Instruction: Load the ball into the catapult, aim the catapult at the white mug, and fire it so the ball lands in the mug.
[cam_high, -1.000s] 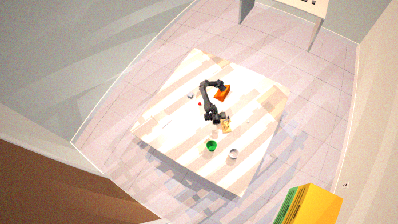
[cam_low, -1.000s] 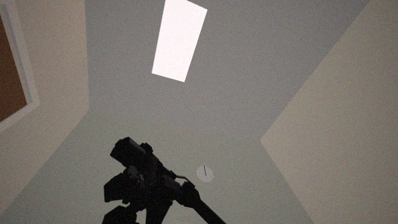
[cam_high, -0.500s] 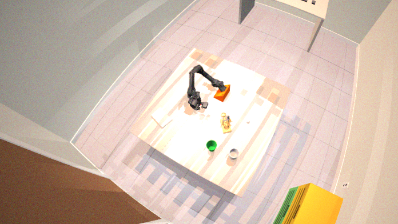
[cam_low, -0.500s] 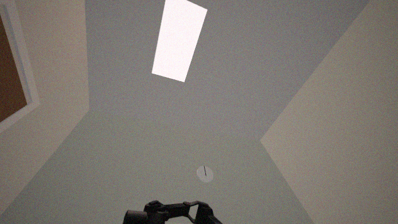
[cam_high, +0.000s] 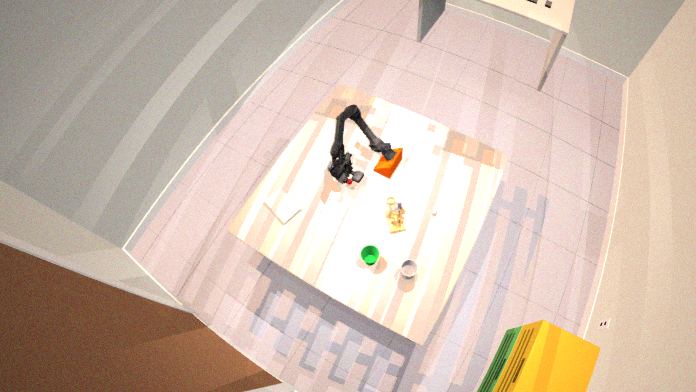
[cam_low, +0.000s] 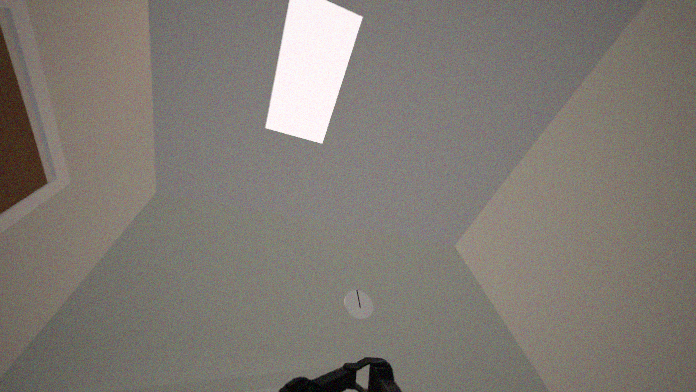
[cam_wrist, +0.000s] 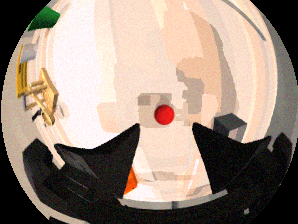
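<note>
The red ball is 4 cm below my gripper tip. Round my gripper tip: wooden catapult: 6 cm ahead, 32 cm to the left; flat white sheet: 30 cm ahead, 29 cm to the right, 5 cm below; grey cube: 5 cm behind, 13 cm to the right, 3 cm below.
</note>
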